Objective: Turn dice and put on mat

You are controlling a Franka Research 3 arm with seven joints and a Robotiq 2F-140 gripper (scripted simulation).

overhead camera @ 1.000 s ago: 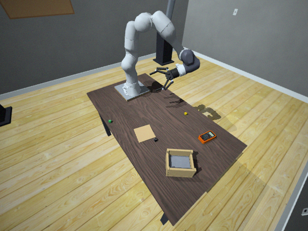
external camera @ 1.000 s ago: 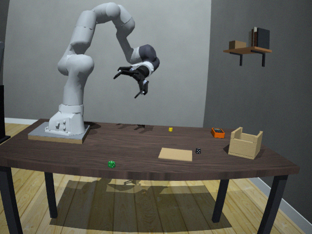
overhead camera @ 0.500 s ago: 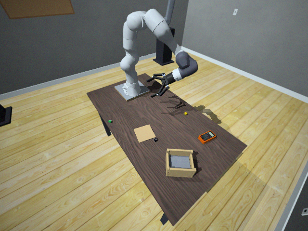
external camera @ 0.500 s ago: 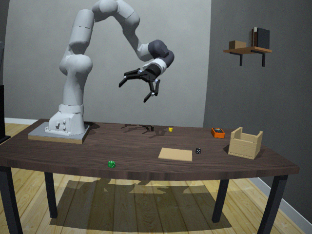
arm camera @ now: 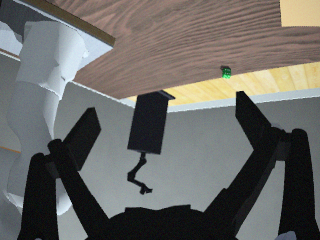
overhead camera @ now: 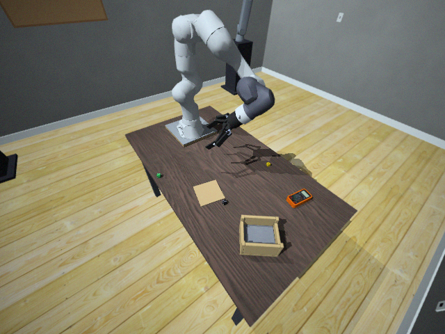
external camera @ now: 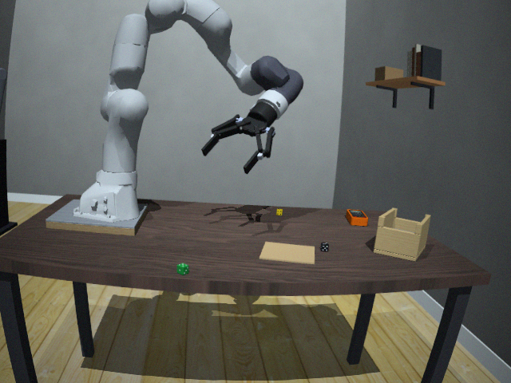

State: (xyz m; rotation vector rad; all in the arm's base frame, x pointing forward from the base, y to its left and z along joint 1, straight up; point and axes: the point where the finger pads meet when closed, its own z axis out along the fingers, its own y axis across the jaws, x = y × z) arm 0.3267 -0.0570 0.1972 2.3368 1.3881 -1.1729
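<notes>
My gripper is now 8 cm past the green die, 30 cm to the left of it and 21 cm above it. The rest, counted from my hand: yellow die: 21 cm ahead, 31 cm to the left, 21 cm below; black die: 29 cm ahead, 9 cm to the right, 21 cm below; tan mat: 18 cm ahead, 12 cm to the right, 22 cm below.
</notes>
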